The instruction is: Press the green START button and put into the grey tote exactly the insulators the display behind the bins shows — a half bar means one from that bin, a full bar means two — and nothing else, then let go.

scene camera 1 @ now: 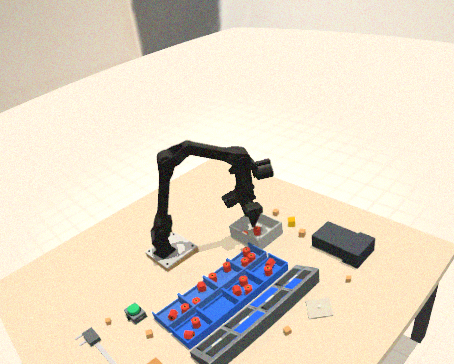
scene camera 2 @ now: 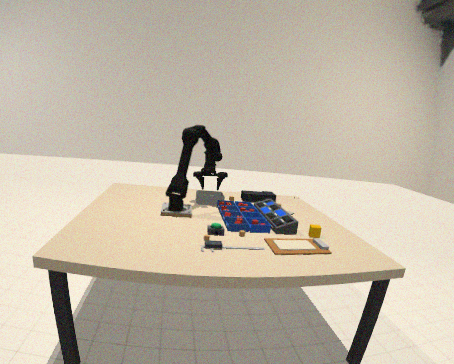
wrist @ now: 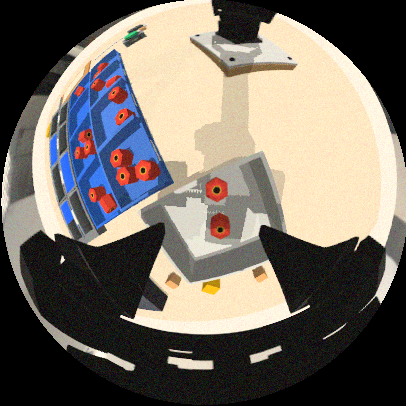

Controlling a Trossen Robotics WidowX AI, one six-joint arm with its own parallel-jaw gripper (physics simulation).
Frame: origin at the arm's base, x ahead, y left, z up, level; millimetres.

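Seen in the pictures: gripper, fingertip midpoint: point(scene camera 1: 249, 221) point(scene camera 2: 210, 190) point(wrist: 213, 229); arm's base, origin of the base link: point(scene camera 1: 164, 251) point(scene camera 2: 175, 209) point(wrist: 238, 36).
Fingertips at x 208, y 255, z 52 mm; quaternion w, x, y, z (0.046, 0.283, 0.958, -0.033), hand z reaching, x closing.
Note:
Offsets run from my fingertips to a thing's top centre. "pt": to the spot under its first point.
My gripper point(scene camera 1: 255, 225) point(scene camera 2: 210, 188) point(wrist: 213, 229) is open and empty above the grey tote {dz -21, dx +5, dy +20 mm} point(scene camera 1: 242, 239) point(scene camera 2: 210, 198) point(wrist: 200, 270). Two red insulators lie inside the tote: one insulator {dz -43, dx -15, dy -23 mm} point(wrist: 216, 190) nearer the arm's base, another insulator {dz -43, dx +5, dy +24 mm} point(wrist: 220, 226) between the fingers' outlines in the wrist view, below them. The blue bins point(scene camera 1: 217, 307) point(scene camera 2: 260, 229) point(wrist: 135, 140) hold several red insulators; one middle bin is empty. The display {pt dz -22, dx +310, dy -418 mm} point(scene camera 1: 240, 340) behind them shows two longer blue bars and one shorter bar. The green START button {dz -34, dx -59, dy -518 mm} point(scene camera 1: 133, 309) point(scene camera 2: 216, 226) point(wrist: 131, 36) stands beside the bins' far end from the tote.
A dark box {dz -19, dx +323, dy +108 mm} point(scene camera 1: 343, 243) point(scene camera 2: 258, 195) stands beyond the display's tote end. A yellow cube {dz -48, dx +83, dy +139 mm} point(scene camera 1: 291, 221) point(wrist: 211, 286) and small orange cubes lie near the tote. A pale plate {dz -69, dx +401, dy -168 mm} point(scene camera 1: 319, 308) lies beside the display. A wooden frame {pt dz -71, dx +121, dy -679 mm} point(scene camera 2: 270, 246) lies near the table's front in scene view 2.

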